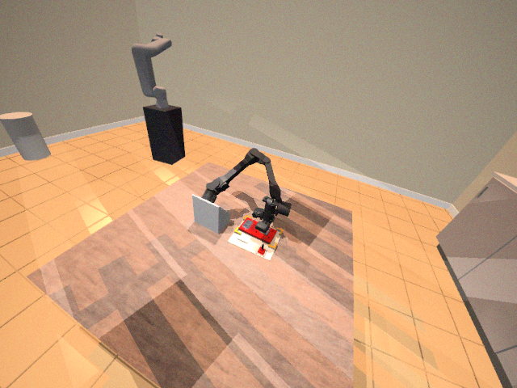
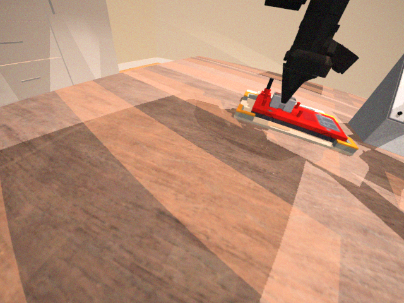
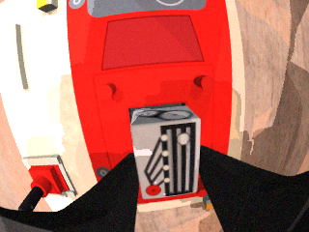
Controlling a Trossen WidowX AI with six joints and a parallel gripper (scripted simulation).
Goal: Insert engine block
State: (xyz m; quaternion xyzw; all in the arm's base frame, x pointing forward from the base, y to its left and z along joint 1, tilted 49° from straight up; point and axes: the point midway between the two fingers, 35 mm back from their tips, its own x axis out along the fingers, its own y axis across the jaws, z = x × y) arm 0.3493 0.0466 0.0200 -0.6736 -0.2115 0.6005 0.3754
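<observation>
Right now my gripper tip is 1 cm above the engine block.
</observation>
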